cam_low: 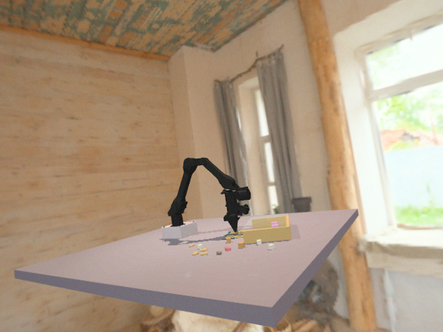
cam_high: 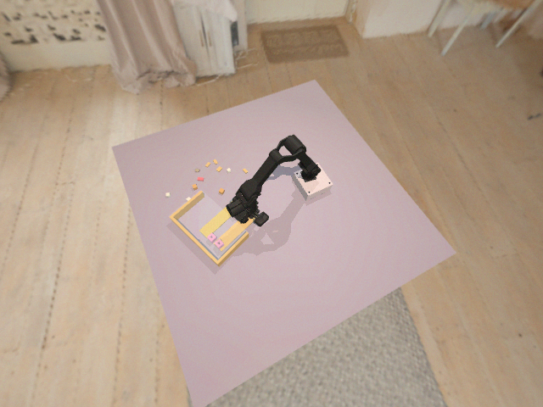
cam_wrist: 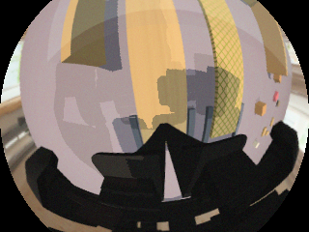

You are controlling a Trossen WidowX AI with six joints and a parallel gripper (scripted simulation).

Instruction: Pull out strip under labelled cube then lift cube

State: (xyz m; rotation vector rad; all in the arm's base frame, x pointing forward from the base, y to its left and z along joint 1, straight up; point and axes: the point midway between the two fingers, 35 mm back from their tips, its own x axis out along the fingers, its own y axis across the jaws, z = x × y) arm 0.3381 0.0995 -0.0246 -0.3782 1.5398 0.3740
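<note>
My gripper tip is 8 cm short of the strip and 4 cm to the right of it.
</note>
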